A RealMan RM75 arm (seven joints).
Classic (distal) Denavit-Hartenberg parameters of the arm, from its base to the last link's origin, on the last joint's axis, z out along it. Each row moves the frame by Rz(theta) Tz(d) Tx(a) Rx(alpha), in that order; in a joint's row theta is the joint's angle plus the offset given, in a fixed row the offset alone. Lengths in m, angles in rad.
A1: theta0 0; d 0.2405; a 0; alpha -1.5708
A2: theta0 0; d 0; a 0; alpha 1.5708
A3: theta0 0; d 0.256; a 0; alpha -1.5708
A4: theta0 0; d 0; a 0; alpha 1.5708
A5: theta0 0; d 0.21; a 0; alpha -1.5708
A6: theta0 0; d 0; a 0; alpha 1.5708
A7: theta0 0; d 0.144; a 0; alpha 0
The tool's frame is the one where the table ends.
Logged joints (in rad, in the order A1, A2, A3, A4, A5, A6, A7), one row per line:
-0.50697, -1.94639, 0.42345, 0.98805, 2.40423, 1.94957, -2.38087
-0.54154, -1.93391, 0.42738, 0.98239, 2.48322, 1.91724, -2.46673
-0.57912, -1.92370, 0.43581, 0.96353, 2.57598, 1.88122, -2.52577
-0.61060, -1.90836, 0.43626, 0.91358, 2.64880, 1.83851, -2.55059
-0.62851, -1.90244, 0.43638, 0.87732, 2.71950, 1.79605, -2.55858
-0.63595, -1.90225, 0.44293, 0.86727, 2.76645, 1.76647, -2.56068
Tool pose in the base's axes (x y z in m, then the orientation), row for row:
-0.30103, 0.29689, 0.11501, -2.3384, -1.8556, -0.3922
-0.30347, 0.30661, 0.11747, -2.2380, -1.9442, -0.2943
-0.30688, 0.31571, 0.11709, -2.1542, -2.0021, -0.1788
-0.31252, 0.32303, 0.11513, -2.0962, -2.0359, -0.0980
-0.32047, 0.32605, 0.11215, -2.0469, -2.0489, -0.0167
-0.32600, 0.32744, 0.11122, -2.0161, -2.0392, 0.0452
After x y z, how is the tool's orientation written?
As a rotation vector, in radians.
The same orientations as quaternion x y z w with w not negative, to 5 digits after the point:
-0.77500, -0.61499, -0.12998, 0.06533
-0.74875, -0.65046, -0.09846, 0.08115
-0.72766, -0.67628, -0.06040, 0.09747
-0.71270, -0.69220, -0.03332, 0.10869
-0.70144, -0.70212, -0.00572, 0.12238
-0.69641, -0.70439, 0.01561, 0.13640

